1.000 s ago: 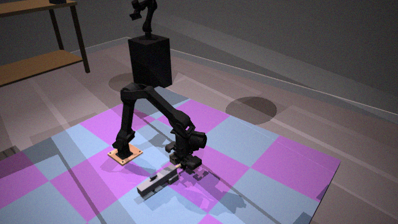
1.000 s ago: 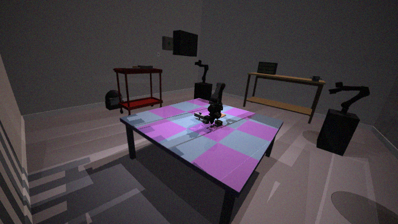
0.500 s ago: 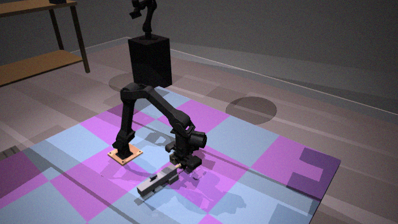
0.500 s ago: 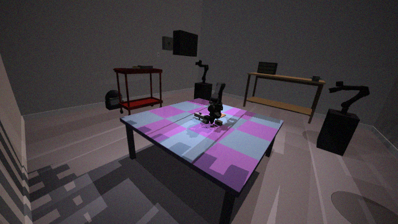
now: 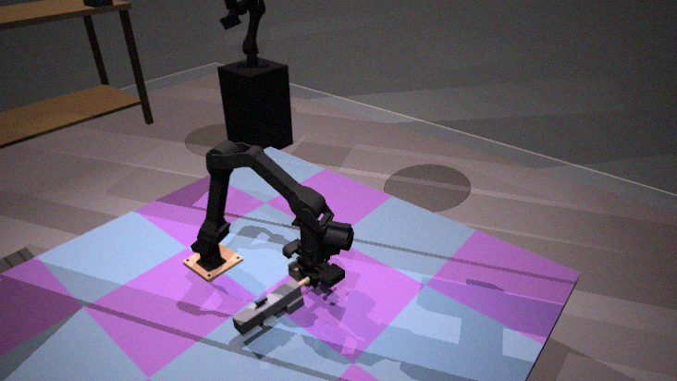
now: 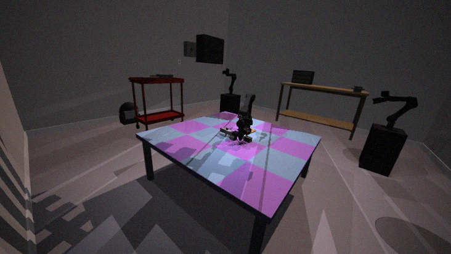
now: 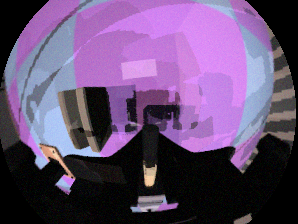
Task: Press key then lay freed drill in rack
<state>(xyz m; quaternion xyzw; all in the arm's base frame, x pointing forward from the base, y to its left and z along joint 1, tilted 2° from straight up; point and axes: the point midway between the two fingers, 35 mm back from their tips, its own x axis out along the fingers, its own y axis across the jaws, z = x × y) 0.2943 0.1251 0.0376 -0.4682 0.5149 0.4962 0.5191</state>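
Now: gripper tip 4 cm to the left of the drill and 3 cm below it. From my gripper tip the other things lie so: dark key 1 cm behind, 17 cm to the right, 4 cm above; dark striped block 7 cm behind, 3 cm to the left; grey block fixture 1 cm behind, 14 cm to the right, 3 cm above.
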